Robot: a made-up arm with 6 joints.
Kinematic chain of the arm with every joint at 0, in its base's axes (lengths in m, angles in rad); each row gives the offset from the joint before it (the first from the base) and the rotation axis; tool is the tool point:
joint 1: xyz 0 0 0.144 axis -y
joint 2: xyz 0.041 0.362 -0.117 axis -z
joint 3: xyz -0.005 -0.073 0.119 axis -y
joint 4: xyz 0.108 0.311 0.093 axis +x
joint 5: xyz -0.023 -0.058 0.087 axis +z
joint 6: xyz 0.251 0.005 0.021 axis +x
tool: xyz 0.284 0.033 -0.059
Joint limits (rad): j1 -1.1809..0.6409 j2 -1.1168..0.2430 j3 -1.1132..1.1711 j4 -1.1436..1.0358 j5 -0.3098..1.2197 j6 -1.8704..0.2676
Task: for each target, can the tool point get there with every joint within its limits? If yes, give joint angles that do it. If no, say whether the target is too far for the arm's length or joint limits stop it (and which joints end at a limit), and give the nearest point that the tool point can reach.
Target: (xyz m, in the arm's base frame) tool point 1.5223 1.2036 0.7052
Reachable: no: too far | nearest point 0.6366 0.7567 0.3787 | short by 1.044 m
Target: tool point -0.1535 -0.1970 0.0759
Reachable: no: joint limits stop it (at a limit: joint 1, joint 2, joint 3, joint 5, joint 6) | nearest point -0.3252 0.2342 -0.3428 | short by 0.625 m
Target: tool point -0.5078 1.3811 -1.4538
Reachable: no: too far | nearest point -0.1383 0.7858 -0.4856 | short by 1.195 m
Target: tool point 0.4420 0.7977 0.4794
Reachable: yes | joints -0.3636 -0.3900 0.6490 -0.0777 0.2427 -0.6567
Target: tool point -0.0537 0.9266 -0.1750
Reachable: yes | joints 0.1422 -0.8103 -0.3463 -0.9539 0.9705 -0.9023
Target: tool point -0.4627 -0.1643 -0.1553
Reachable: no: joint limits stop it (at a limit: joint 1, joint 2, joint 3, joint 5, joint 6) | nearest point -0.3514 0.2475 -0.3210 | short by 0.458 m
